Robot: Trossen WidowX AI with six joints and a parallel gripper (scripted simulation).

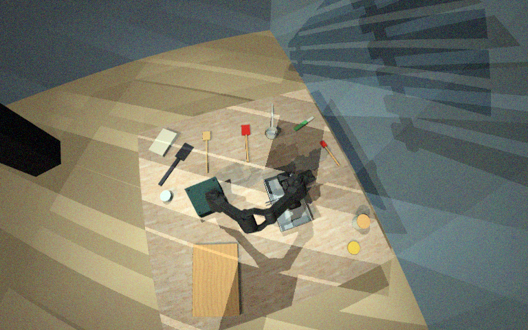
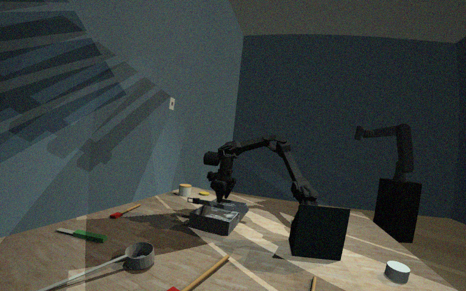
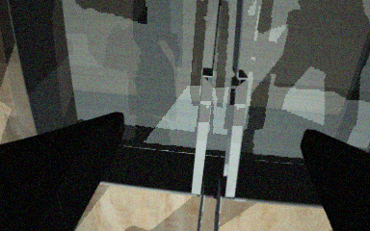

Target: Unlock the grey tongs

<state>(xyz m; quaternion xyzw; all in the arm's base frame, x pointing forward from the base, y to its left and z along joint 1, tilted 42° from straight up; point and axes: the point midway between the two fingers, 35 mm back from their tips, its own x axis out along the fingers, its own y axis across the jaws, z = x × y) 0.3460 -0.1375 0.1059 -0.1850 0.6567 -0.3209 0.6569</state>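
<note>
The roasting tin lies 20 mm to the right of my gripper tip and 70 mm below it. Round my gripper tip: green-handled tool 410 mm ahead, 390 mm to the left, 90 mm below; wooden board 530 mm behind, 200 mm to the right, 90 mm below.
</note>
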